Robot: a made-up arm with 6 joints.
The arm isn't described. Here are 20 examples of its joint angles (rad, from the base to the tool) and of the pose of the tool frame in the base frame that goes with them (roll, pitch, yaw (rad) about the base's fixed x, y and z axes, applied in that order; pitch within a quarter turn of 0, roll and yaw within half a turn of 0; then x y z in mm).
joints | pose
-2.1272 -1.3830 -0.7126 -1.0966 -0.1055 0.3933 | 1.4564 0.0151 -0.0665 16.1 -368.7 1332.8
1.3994 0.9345 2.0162 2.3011 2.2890 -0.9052 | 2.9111 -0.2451 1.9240 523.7 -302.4 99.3
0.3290 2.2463 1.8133 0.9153 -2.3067 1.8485 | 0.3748 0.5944 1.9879 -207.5 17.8 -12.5
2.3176 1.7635 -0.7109 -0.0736 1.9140 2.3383 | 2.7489 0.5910 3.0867 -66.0 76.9 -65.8
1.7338 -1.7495 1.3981 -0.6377 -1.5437 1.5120 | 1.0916 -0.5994 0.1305 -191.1 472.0 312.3
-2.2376 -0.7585 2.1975 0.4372 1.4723 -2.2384 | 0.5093 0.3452 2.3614 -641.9 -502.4 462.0
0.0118 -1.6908 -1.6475 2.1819 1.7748 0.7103 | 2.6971 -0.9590 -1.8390 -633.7 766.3 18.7
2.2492 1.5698 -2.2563 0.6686 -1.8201 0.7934 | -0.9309 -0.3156 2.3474 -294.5 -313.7 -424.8
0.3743 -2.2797 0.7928 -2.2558 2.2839 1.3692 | -0.3833 -1.1454 -2.4167 620.8 -51.8 276.0
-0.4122 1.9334 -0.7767 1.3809 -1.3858 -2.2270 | -0.3474 0.8988 0.8977 -418.2 768.9 280.7
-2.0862 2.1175 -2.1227 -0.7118 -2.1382 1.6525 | 0.8800 -0.6164 -2.9940 232.5 -472.5 816.8
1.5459 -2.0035 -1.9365 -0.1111 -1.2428 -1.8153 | -0.8900 0.0386 2.4809 -196.9 -564.4 -607.2
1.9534 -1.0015 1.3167 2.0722 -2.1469 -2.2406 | -2.4214 -1.2861 0.6473 224.5 -33.3 -322.3
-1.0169 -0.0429 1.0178 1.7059 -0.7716 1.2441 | 1.1802 -0.5986 1.2369 -667.7 109.5 886.1
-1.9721 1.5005 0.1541 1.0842 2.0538 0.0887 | -1.8555 0.9861 2.5219 575.9 -158.3 591.8
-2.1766 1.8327 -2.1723 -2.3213 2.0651 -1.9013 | 0.9386 0.3745 2.4333 -316.7 -523.1 850.1
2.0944 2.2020 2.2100 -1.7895 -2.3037 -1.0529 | -1.0338 0.1489 -0.9100 336.9 80.5 -157.2
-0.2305 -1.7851 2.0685 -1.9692 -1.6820 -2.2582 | 0.3713 0.0853 1.2564 -446.7 106.9 577.4
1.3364 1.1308 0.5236 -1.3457 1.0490 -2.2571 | -0.7889 0.8884 0.4425 -682.7 -122.2 -660.1
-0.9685 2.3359 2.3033 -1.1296 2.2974 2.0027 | 2.4616 0.8583 -2.8459 -220.1 637.0 232.6
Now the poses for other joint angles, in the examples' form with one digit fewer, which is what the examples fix.
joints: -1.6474 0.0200 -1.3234 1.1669 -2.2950 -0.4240
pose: 3.037 -0.820 -0.742 -283 -270 612
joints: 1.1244 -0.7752 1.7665 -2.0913 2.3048 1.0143
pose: 0.189 -0.053 -1.729 308 118 387
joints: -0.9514 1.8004 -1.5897 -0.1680 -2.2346 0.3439
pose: 2.345 -1.108 -2.684 82 771 674
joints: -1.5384 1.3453 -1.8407 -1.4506 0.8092 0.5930
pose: -0.313 -0.667 2.728 -220 -623 525
